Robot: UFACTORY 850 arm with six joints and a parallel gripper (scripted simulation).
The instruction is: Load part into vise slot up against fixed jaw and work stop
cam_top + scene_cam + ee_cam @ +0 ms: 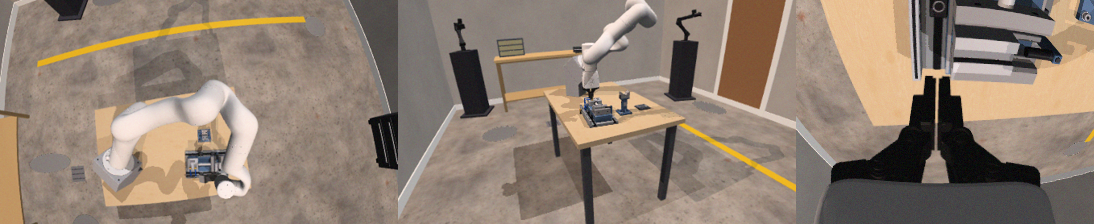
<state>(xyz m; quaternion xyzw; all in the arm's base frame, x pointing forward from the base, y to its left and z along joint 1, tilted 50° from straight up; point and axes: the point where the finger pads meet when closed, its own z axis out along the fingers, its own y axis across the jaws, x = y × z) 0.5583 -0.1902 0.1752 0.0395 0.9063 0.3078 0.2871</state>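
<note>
Now: the part 4 cm to the left of my hand and 8 cm below it. Also, from my hand: white cylinder rod 9 cm behind, 5 cm to the left, 11 cm below; then work stop 1 cm behind, 11 cm to the left, 9 cm below; then grey vise jaw 4 cm behind, 6 cm to the left, 11 cm below.
</note>
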